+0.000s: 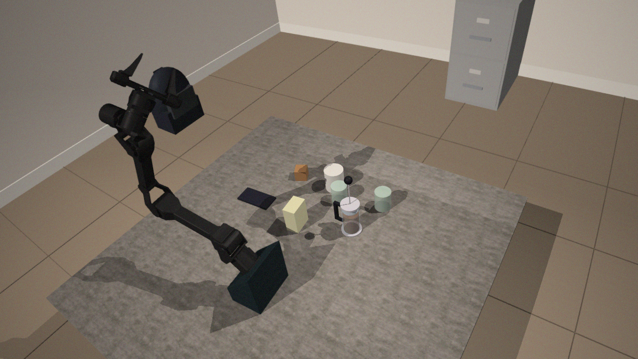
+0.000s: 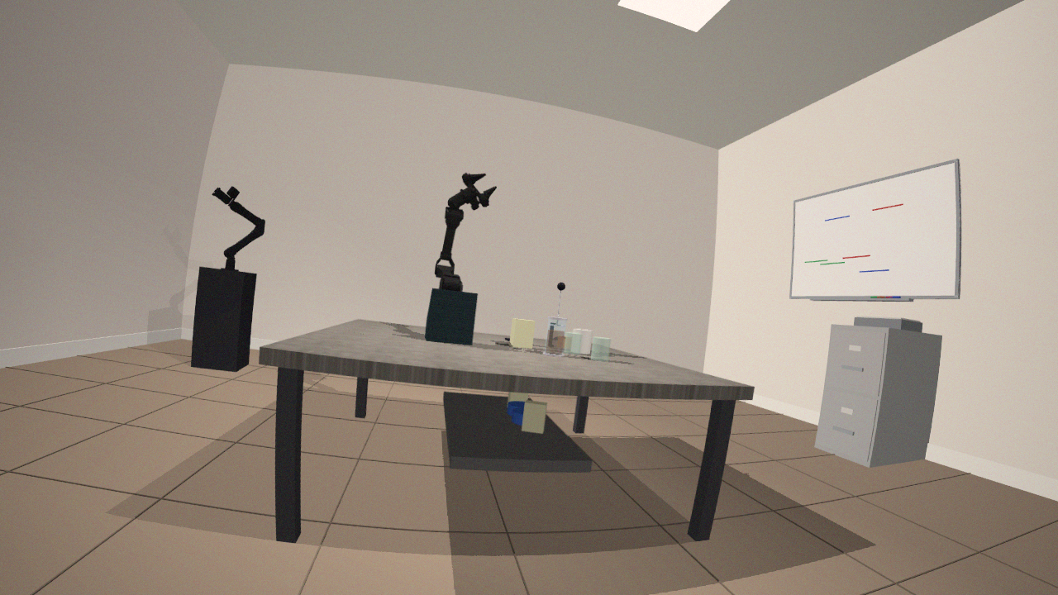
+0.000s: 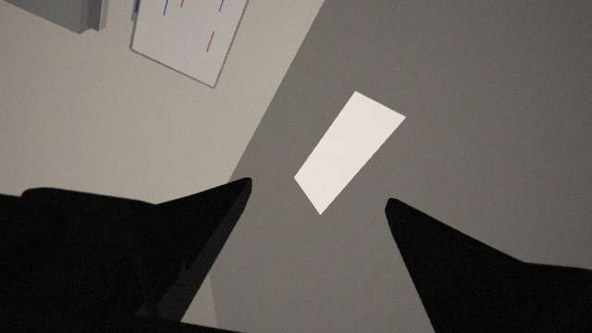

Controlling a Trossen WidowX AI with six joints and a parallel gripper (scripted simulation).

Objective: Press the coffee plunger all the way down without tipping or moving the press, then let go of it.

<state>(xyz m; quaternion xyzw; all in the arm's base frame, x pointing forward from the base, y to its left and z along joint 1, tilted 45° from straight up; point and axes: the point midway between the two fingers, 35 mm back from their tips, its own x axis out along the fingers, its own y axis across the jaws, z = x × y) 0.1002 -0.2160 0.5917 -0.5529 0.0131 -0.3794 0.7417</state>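
Now: the coffee press 190 mm ahead of my gripper tip, 440 mm to the right of it and 590 mm below it. The rest, counted from my gripper tip: small orange block 390 mm ahead, 140 mm to the right, 690 mm below; dark flat tablet 200 mm ahead, 20 mm to the right, 710 mm below; white cylinder 380 mm ahead, 300 mm to the right, 660 mm below.
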